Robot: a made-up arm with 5 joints.
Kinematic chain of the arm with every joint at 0, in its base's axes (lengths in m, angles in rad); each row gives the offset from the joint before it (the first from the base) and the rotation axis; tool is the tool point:
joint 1: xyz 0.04 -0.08 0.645 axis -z
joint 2: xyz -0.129 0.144 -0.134 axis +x
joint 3: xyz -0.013 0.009 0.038 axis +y
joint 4: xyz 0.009 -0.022 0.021 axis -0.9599 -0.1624 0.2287
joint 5: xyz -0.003 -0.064 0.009 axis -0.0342 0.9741 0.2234
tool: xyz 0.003 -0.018 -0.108
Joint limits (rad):
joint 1: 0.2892..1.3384
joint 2: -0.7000..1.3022
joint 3: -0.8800..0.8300
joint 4: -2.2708..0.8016
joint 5: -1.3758..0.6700
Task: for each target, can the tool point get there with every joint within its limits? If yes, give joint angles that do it. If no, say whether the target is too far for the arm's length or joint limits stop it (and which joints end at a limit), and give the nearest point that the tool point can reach.
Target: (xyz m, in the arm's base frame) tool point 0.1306 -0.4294 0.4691
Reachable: no: joint limits stop it (at a limit: joint 1, joint 4, joint 5) | nearest point 0.0985 -0.0683 0.4851 | short by 0.363 m
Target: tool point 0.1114 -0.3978 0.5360
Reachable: no: joint limits stop it (at a limit: joint 1, joint 4, joint 5) | nearest point 0.0940 -0.0690 0.5260 | short by 0.329 m
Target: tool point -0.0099 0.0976 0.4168
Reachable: yes | joints 0.5206 0.7304 0.4279 -0.2776 -0.5213
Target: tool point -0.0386 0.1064 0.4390
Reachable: yes | joints 0.4748 0.2407 -0.0067 -0.5638 0.0560
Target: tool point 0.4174 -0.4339 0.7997
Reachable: no: too far | nearest point 0.1865 -0.0335 0.6344 | short by 0.491 m
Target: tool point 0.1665 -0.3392 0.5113
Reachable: no: joint limits stop it (at a limit: joint 1, joint 4, joint 5) | nearest point 0.1013 -0.0682 0.5113 | short by 0.279 m
